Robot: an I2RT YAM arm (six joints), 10 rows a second.
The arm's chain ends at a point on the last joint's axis. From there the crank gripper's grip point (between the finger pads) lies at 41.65 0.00 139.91 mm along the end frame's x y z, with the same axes.
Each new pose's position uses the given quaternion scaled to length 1; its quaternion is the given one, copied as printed.
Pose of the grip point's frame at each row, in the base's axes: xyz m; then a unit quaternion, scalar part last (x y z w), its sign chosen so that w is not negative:
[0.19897, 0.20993, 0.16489, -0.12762, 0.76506, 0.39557, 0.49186]
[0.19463, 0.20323, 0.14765, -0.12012, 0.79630, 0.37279, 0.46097]
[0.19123, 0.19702, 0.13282, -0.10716, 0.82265, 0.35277, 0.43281]
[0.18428, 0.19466, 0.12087, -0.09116, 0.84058, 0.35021, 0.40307]
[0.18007, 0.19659, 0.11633, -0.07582, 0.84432, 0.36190, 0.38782]
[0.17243, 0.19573, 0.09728, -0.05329, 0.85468, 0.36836, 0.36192]
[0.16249, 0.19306, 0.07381, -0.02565, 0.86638, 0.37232, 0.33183]
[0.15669, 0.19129, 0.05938, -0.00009, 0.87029, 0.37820, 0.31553]
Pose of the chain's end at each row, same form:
[0.12794, 0.09961, 0.22887, -0.12762, 0.76506, 0.39557, 0.49186]
[0.12719, 0.09832, 0.22352, -0.12012, 0.79630, 0.37279, 0.46097]
[0.12727, 0.09746, 0.21830, -0.10716, 0.82265, 0.35277, 0.43281]
[0.12583, 0.09663, 0.21188, -0.09116, 0.84058, 0.35021, 0.40307]
[0.12477, 0.09650, 0.20707, -0.07582, 0.84432, 0.36190, 0.38782]
[0.12187, 0.09493, 0.18997, -0.05329, 0.85468, 0.36836, 0.36192]
[0.11714, 0.09198, 0.16886, -0.02565, 0.86638, 0.37232, 0.33183]
[0.11322, 0.08925, 0.15428, -0.00009, 0.87029, 0.37820, 0.31553]

